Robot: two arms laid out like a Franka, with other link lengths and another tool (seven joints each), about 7 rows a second.
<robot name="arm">
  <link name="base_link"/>
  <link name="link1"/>
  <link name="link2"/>
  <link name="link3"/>
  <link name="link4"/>
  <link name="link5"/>
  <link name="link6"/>
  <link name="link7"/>
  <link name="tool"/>
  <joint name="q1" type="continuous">
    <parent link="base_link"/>
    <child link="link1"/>
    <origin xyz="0 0 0.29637"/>
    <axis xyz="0 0 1"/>
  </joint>
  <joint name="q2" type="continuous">
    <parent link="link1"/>
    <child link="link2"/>
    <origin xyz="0 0 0"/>
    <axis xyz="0 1 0"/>
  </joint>
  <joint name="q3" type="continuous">
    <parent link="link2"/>
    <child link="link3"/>
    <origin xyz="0 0 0.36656"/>
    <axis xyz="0 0 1"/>
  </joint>
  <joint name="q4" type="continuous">
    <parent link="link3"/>
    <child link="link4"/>
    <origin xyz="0.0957 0 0"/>
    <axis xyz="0 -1 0"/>
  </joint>
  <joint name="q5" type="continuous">
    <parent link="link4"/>
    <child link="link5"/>
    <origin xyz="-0.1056 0 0.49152"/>
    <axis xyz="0 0 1"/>
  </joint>
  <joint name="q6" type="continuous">
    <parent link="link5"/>
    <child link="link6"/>
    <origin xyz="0 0 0"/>
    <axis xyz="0 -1 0"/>
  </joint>
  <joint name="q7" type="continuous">
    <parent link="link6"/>
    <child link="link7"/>
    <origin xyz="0.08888 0 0"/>
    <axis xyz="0 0 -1"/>
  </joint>
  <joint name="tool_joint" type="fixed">
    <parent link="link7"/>
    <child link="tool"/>
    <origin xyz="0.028 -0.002 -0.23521" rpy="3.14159 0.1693 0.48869"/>
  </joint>
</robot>
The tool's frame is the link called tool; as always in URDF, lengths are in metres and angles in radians. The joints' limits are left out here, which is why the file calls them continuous.
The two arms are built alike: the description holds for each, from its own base.
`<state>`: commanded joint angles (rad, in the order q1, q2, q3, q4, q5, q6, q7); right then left.
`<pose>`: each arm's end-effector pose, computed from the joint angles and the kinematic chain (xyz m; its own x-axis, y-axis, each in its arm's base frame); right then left.
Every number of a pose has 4 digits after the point.
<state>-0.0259 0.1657 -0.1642 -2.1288 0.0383 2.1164 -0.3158 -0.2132 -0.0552 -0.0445 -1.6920 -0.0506 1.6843 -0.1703</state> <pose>0.6561 -0.1165 0.1452 0.7794 0.5584 -0.2840 0.5467 -0.8276 -0.1271 0.6752 -0.1871 0.5113 0.9112 0.3795 -0.1602 0.3937 -0.9168 0.0669</pose>
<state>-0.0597 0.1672 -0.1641 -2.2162 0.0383 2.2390 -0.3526 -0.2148 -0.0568 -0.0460 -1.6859 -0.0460 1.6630 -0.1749</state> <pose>0.6371 -0.1363 0.1096 0.7884 0.5573 -0.2602 0.5507 -0.8281 -0.1048 0.6707 -0.1872 0.5135 0.9091 0.3810 -0.1683 0.3946 -0.9172 0.0549</pose>
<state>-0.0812 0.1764 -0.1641 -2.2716 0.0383 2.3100 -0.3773 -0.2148 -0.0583 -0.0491 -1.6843 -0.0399 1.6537 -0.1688</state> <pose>0.6197 -0.1473 0.0826 0.7892 0.5582 -0.2561 0.5527 -0.8274 -0.1000 0.6683 -0.1876 0.5143 0.9122 0.3733 -0.1691 0.3857 -0.9215 0.0461</pose>
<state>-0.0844 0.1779 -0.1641 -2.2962 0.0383 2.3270 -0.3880 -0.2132 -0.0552 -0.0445 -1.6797 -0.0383 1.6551 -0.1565</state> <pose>0.6095 -0.1471 0.0714 0.7832 0.5643 -0.2613 0.5574 -0.8233 -0.1072 0.6711 -0.1838 0.5152 0.9150 0.3678 -0.1655 0.3799 -0.9239 0.0469</pose>
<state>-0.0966 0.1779 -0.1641 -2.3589 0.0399 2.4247 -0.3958 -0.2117 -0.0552 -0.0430 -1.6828 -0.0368 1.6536 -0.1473</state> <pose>0.5955 -0.1526 0.0507 0.7955 0.5563 -0.2402 0.5548 -0.8281 -0.0804 0.6709 -0.1815 0.5131 0.9167 0.3625 -0.1679 0.3742 -0.9264 0.0430</pose>
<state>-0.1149 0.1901 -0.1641 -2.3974 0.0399 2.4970 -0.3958 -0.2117 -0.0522 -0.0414 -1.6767 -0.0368 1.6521 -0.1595</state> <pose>0.5842 -0.1627 0.0327 0.8105 0.5388 -0.2298 0.5404 -0.8392 -0.0613 0.6725 -0.1804 0.5146 0.9118 0.3749 -0.1673 0.3868 -0.9211 0.0442</pose>
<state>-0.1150 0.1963 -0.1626 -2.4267 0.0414 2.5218 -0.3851 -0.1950 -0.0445 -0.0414 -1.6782 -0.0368 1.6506 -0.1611</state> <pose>0.5712 -0.1592 0.0185 0.8140 0.5299 -0.2378 0.5303 -0.8451 -0.0679 0.6765 -0.1693 0.5081 0.9030 0.3918 -0.1760 0.4040 -0.9140 0.0379</pose>
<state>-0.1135 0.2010 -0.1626 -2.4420 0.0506 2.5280 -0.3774 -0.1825 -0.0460 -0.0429 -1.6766 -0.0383 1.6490 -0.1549</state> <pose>0.5625 -0.1561 0.0099 0.8187 0.5195 -0.2445 0.5170 -0.8523 -0.0796 0.6778 -0.1623 0.5100 0.9014 0.3959 -0.1754 0.4083 -0.9119 0.0400</pose>
